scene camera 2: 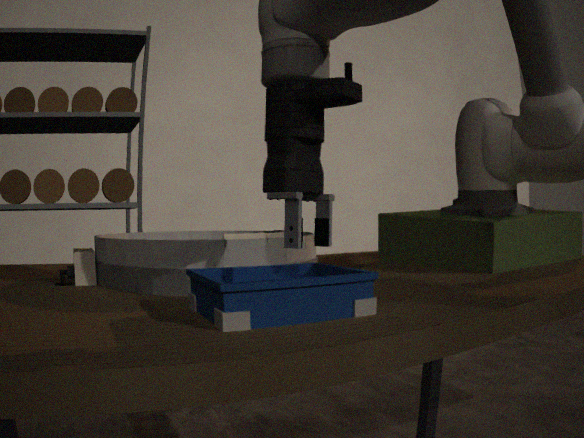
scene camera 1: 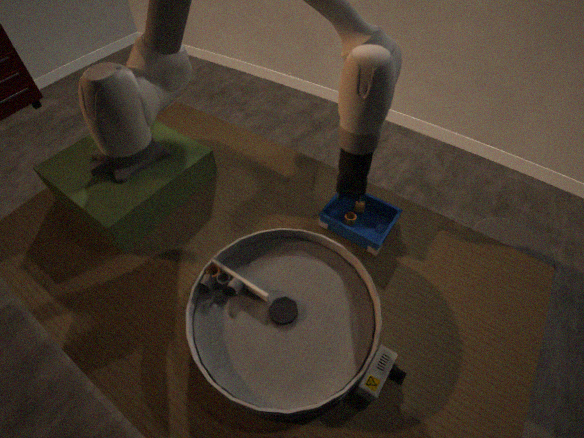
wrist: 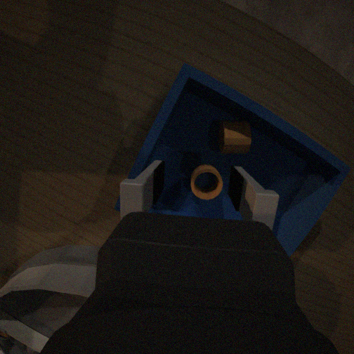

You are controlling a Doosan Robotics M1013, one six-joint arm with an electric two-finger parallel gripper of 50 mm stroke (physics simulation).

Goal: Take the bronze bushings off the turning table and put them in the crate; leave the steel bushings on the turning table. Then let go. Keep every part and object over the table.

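Places are measured from the arm's base along level axes (x ahead, y left, z up), in millimetres.
Pixels of known places: gripper, between the fingertips: (scene camera 2: 308, 247) (scene camera 1: 348, 199); arm's base, origin of its link: (scene camera 2: 488, 213) (scene camera 1: 131, 155).
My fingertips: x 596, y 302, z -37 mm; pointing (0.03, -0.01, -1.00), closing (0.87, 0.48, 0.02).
Note:
For each thing: its top centre in the pictures, then the offset to it from my fingertips. "spot": a spot on its surface instead.
- blue crate, centre of its top: (scene camera 2: 277, 271) (scene camera 1: 361, 211) 42 mm ahead, 5 mm left, 28 mm down
- pale bar, a spot on its surface: (scene camera 1: 245, 282) spot: 35 mm back, 366 mm right, 4 mm up
- control box, a spot on its surface: (scene camera 2: 84, 267) spot: 295 mm ahead, 280 mm right, 46 mm down
My gripper (scene camera 1: 352, 197) (scene camera 2: 308, 245) (wrist: 196, 177) is open above the blue crate (scene camera 1: 350, 236) (scene camera 2: 300, 305) (wrist: 270, 118), with its fingertips over the rim height. Inside the crate, one bronze bushing (scene camera 1: 350, 217) (wrist: 206, 196) stands upright and shows between the fingers in the wrist view. Another bronze bushing (scene camera 1: 360, 206) (wrist: 236, 138) lies on its side near it. On the turning table (scene camera 1: 300, 360) (scene camera 2: 200, 250) (wrist: 50, 272), a bronze bushing (scene camera 1: 214, 270) sits at the rim end of the bar, close against a steel bushing (scene camera 1: 223, 278). More steel bushings (scene camera 1: 235, 285) (scene camera 1: 205, 284) are beside them.
A pale bar (scene camera 1: 245, 282) runs from the turning table's rim towards its dark hub (scene camera 1: 283, 311). A control box (scene camera 1: 379, 371) (scene camera 2: 84, 267) is at the rim. The arm stands on a green block (scene camera 1: 165, 200) (scene camera 2: 435, 242). A shelf rack (scene camera 2: 143, 125) stands behind.

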